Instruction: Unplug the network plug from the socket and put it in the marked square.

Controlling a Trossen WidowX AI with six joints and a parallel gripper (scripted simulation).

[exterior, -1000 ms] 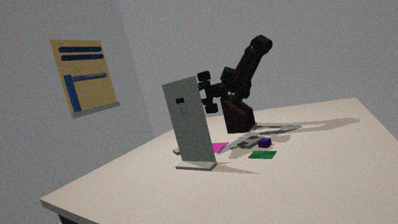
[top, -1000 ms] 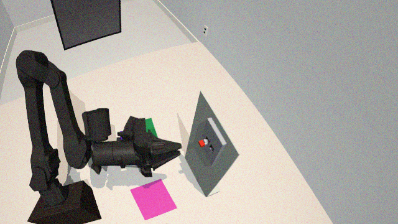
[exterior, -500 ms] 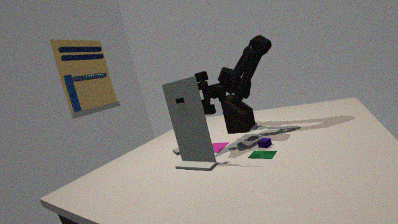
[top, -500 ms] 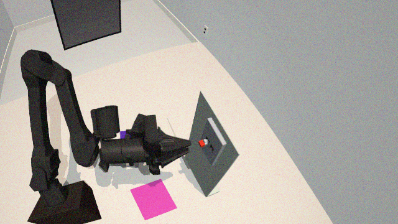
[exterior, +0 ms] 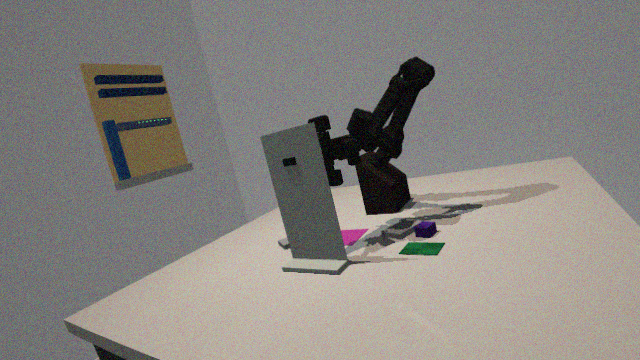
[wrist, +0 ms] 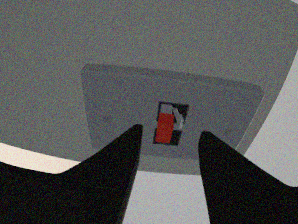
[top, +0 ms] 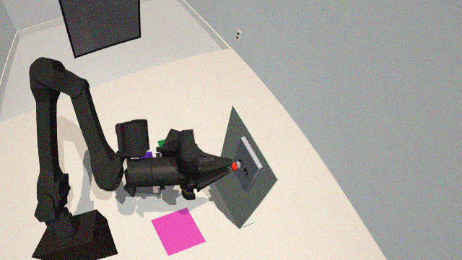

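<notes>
My gripper tip is 20 mm short of the network plug. The rest, counted from my gripper tip: green board 80 mm behind, 230 mm to the left, 270 mm below; then magenta square 140 mm behind, 40 mm to the right, 270 mm below; then grey socket panel 40 mm ahead, 110 mm below.
</notes>
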